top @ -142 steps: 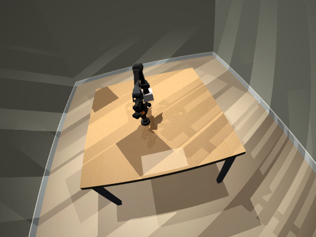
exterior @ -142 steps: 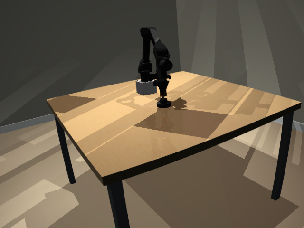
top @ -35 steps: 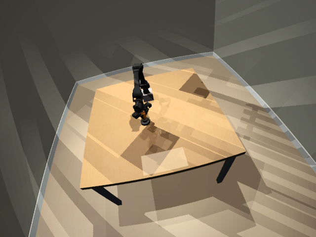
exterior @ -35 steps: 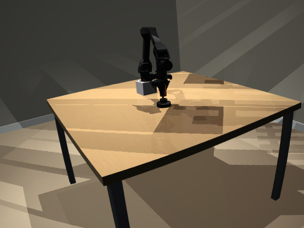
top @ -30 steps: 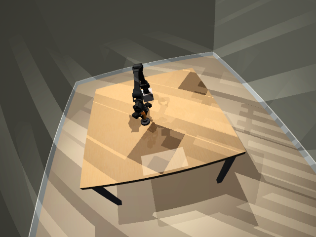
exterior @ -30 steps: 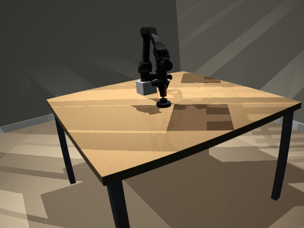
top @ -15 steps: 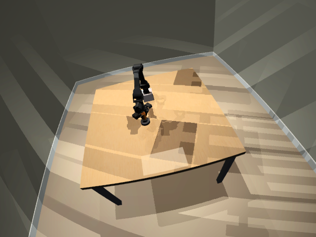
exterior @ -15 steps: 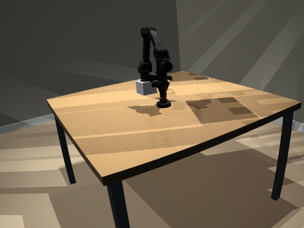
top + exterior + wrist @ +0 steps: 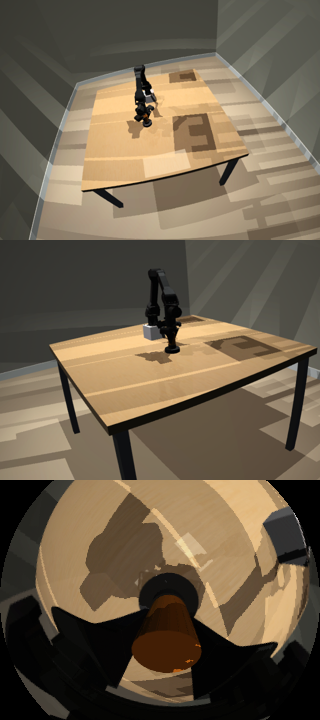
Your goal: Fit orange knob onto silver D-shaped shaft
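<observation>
My gripper tip is now 20 mm above the round pedestal. Round my gripper tip: orange knob: 30 mm above.
</observation>
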